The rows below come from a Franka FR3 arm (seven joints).
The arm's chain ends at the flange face. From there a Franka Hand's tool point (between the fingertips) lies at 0.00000 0.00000 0.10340 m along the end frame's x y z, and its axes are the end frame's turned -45 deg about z.
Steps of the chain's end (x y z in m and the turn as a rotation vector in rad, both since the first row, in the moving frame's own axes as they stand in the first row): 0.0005 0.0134 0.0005 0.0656 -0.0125 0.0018; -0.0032 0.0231 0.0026 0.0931 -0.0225 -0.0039; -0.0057 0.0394 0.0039 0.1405 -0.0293 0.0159; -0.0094 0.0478 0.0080 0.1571 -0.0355 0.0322
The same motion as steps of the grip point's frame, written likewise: -0.0052 0.0041 0.0003 0.0552 0.0375 0.0018; -0.0135 0.0056 0.0021 0.0817 0.0499 -0.0039; -0.0237 0.0115 0.0028 0.1201 0.0786 0.0159; -0.0314 0.0133 0.0067 0.1362 0.0860 0.0322
